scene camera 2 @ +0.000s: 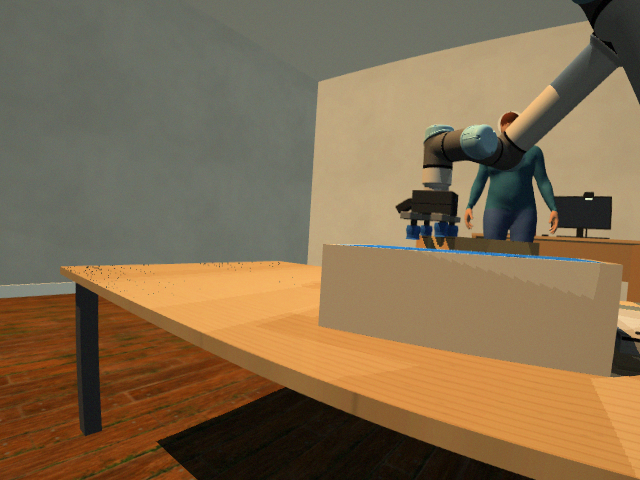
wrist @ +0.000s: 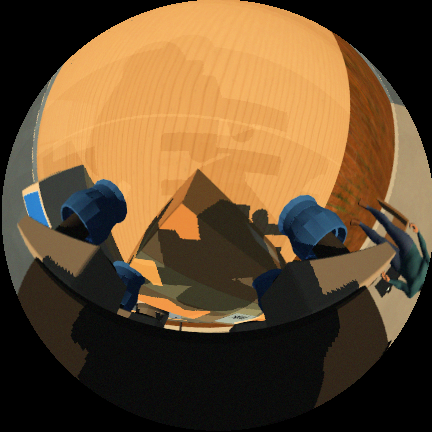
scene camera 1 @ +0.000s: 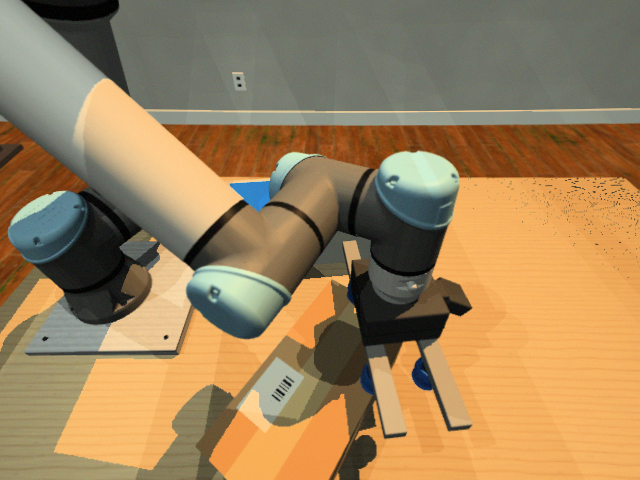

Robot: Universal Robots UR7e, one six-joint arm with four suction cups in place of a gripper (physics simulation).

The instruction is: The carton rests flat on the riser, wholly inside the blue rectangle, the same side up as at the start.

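Places are measured from the arm's base along level axes (x ahead, y left, z up), in metres.
Pixels of known places: hand, tool point: [scene camera 2: 432,239] [wrist: 199,249]; arm's base, link origin: [wrist: 152,309] [scene camera 1: 114,292].
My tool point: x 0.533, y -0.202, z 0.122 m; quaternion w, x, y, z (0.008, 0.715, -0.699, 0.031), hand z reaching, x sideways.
Ahead of a thing's pixels: the offset from my tool point to its top centre. "pt": to the spot under its first point. Level surfaces: height alone.
The brown carton @[dx -0.111, dy -0.057, dz +0.008 m] [scene camera 1: 289,439] [scene camera 2: 496,246] [wrist: 225,250] lies flat on the table, with its barcode label @[pt dx -0.159, dy -0.069, dz +0.009 m] [scene camera 1: 282,387] facing up. My suction gripper [scene camera 1: 400,328] [scene camera 2: 433,230] [wrist: 205,240] is low at the carton's far right corner. Its inner cups are at top level over the carton and its suction is on, so it is shut on the carton; the exact contact is partly hidden. Its outer cups hang beyond the carton's edges. The grey riser @[dx -0.128, dy +0.359, dz -0.020 m] [scene camera 1: 338,253] [scene camera 2: 454,304] [wrist: 59,187] stands apart, bearing the blue rectangle @[dx -0.128, dy +0.359, dz -0.020 m] [scene camera 1: 252,193] [wrist: 37,207] on top. The arm hides most of both in scene camera 1.
The arm's base plate [scene camera 1: 165,320] is on the left of the wooden table @[dz -0.140 m] [scene camera 1: 542,361] [scene camera 2: 232,310] [wrist: 225,60]. A person [scene camera 2: 511,188] [wrist: 412,260] stands by a desk with a monitor [scene camera 2: 586,211], beyond the table.
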